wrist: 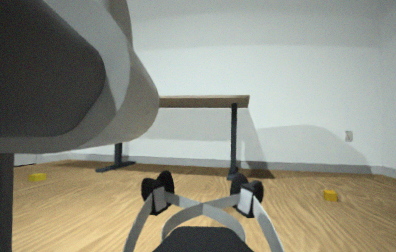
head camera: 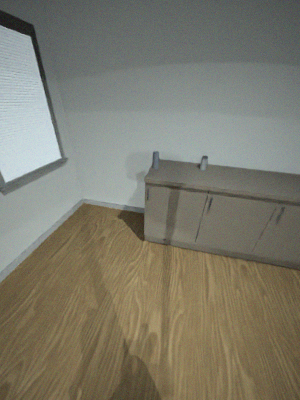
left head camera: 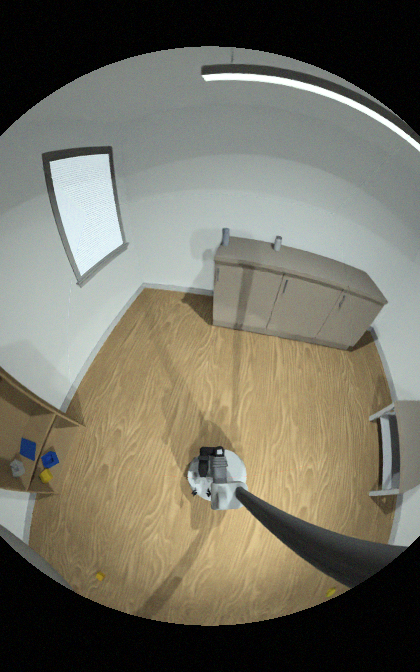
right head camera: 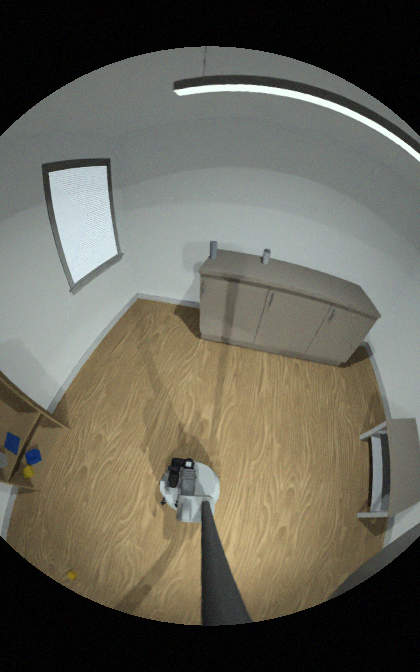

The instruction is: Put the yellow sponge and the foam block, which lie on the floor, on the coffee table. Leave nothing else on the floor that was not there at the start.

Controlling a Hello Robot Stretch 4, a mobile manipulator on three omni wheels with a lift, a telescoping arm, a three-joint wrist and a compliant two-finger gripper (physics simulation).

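Frame: origin at the robot's base, x ahead, y left, z up, level; centimetres.
Where they show: gripper, fingertip midpoint: (wrist: 202,185) (left head camera: 200,496) (right head camera: 169,506).
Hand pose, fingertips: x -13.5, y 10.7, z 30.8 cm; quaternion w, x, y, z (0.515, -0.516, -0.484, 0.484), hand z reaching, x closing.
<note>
Things, the pixels of their centre, and the offset from my fingertips. "pt": a spot on its surface instead. Level surfaces: height alone.
- small orange-yellow block, body centre: (wrist: 330,195) dx -116.0, dy +89.0, dz -31.4 cm
- beige top, surface height: dz +11.3 cm
- wooden shelf unit, surface spot: (left head camera: 70,420) (right head camera: 54,420) pt dx +39.9, dy +111.3, dz -9.9 cm
- long cabinet, surface spot: (right head camera: 285,312) pt dx +146.5, dy -89.0, dz +29.0 cm
A small orange-yellow block (left head camera: 100,576) (right head camera: 71,575) (wrist: 330,195) lies on the floor, at the right in the wrist view. A flatter, brighter yellow piece (left head camera: 331,592) (wrist: 37,177) lies on the floor at the left in the wrist view. Which one is the sponge and which the foam block is too small to tell. My gripper (left head camera: 201,492) (wrist: 202,185) is open and empty, its fingers wide apart, well away from both pieces. A low table with white legs and a beige top (left head camera: 410,445) (right head camera: 404,465) stands at the right; whether it is the coffee table is unclear.
A table with dark legs (wrist: 205,102) stands by the wall in the wrist view. A wooden shelf unit (left head camera: 70,420) (right head camera: 54,421) at the left holds blue, yellow and grey things. A long cabinet (head camera: 220,220) (left head camera: 300,300) (right head camera: 285,312) stands against the far wall.
</note>
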